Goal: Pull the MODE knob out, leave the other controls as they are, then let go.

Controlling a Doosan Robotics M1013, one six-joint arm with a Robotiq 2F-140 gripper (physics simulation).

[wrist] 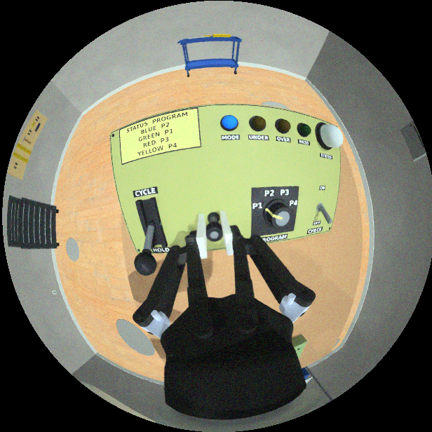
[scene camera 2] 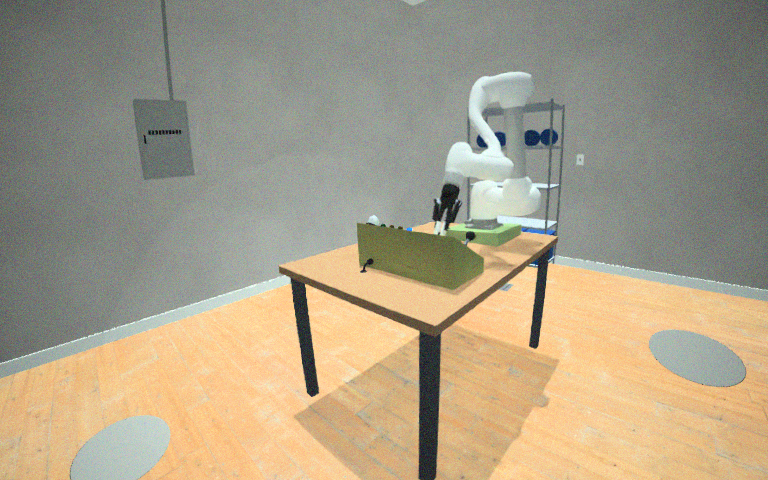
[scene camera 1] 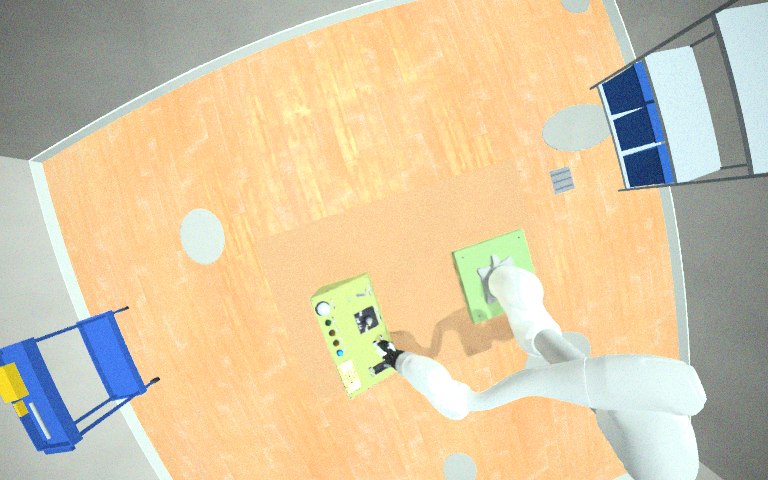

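Pixels of known places: gripper, between the fingertips: (scene camera 1: pixel 376 346); arm's base, origin of its link: (scene camera 2: pixel 484 226) (scene camera 1: pixel 499 280).
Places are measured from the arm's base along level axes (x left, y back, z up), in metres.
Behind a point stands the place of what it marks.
Note:
The green control panel (scene camera 1: pixel 353 348) {y -0.729, x 0.047, z 0.089 m} (scene camera 2: pixel 416 257) {y -0.819, x 0.096, z 0.036 m} (wrist: pixel 170 175) stands on the table. My gripper (scene camera 1: pixel 378 344) {y -0.632, x 0.077, z 0.074 m} (scene camera 2: pixel 439 230) {y -0.632, x 0.077, z 0.074 m} (wrist: pixel 212 220) is shut on the MODE knob (wrist: pixel 214 231), a small black knob with a grey tip near the panel's lower edge, between the white fingertips. The knob's own label is hidden. The blue MODE lamp (scene camera 1: pixel 339 353) {y -0.779, x 0.028, z 0.137 m} (wrist: pixel 229 122) is lit bright blue. The PROGRAM dial (wrist: pixel 281 215) is right of the gripper in the wrist view, the CYCLE lever (wrist: pixel 145 262) left of it, its ball at the HOLD end. The CHECK toggle (wrist: pixel 324 213) tilts toward OFF.
The UNDER lamp (wrist: pixel 257 123), OVER lamp (wrist: pixel 282 125) and PASS lamp (wrist: pixel 304 130) are dark. A white domed STATUS lamp (wrist: pixel 331 136) stands at the panel's corner. The table (scene camera 2: pixel 328 277) {y -1.006, x -0.221, z -0.060 m} also bears the arm's green base plate (scene camera 1: pixel 470 283) {y -0.137, x -0.035, z 0.002 m} (scene camera 2: pixel 504 234) {y -0.090, x 0.162, z -0.008 m}. A blue cart (scene camera 1: pixel 113 356) (wrist: pixel 212 64) stands beyond.

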